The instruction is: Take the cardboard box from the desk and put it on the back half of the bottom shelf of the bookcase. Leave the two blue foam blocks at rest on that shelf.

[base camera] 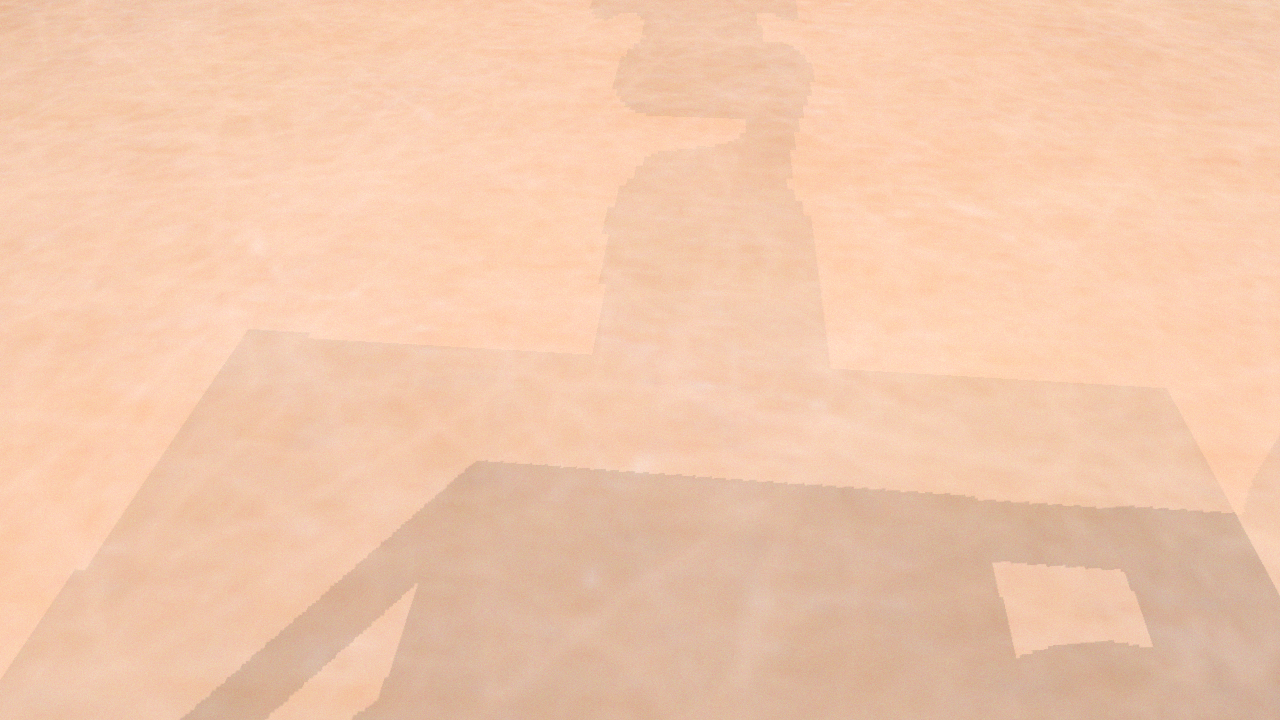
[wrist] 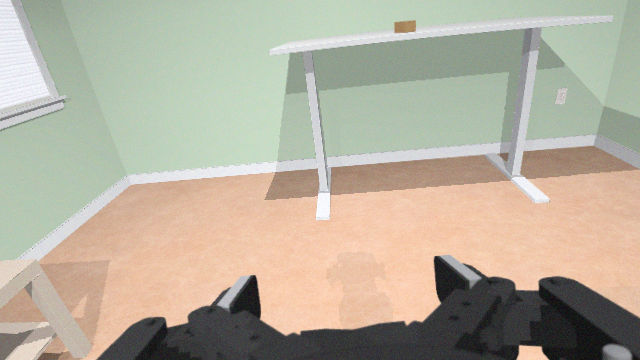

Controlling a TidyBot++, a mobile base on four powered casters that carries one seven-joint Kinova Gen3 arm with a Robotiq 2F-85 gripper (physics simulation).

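Places are measured from the arm's base along level axes (x ahead, y left, z up), in centimetres.
Where they show: gripper, between the fingertips: [wrist: 346,285].
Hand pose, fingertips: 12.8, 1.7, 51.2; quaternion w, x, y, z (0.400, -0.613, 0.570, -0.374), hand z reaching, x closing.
Observation:
After its pixels a point has its place, as x, y, z.
The cardboard box [wrist: 405,26] @(168.6, -29.7, 58.0) is small and brown in the wrist view, at the top right of centre. It sits on the white top of the desk [wrist: 475,31] @(156.2, -57.9, 53.5), left of the desk top's middle, against the green wall. My gripper [wrist: 346,285] @(12.8, 1.7, 51.2) is open, its two fingertips wide apart over the floor with nothing between them, well short of the desk. The bookcase and the two blue foam blocks do not show in either view.
The desk's left leg [wrist: 316,120] @(189.3, 19.6, 11.1) and right leg [wrist: 525,105] @(190.9, -103.5, 8.4) end in feet that reach forward. A pale wooden piece of furniture [wrist: 62,315] @(72.9, 108.1, -18.3) stands at the lower left. A window [wrist: 25,55] @(187.2, 189.6, 71.1) is at the upper left. The base camera shows floor [base camera: 268,223] @(59.3, 35.0, -39.7) with shadows.

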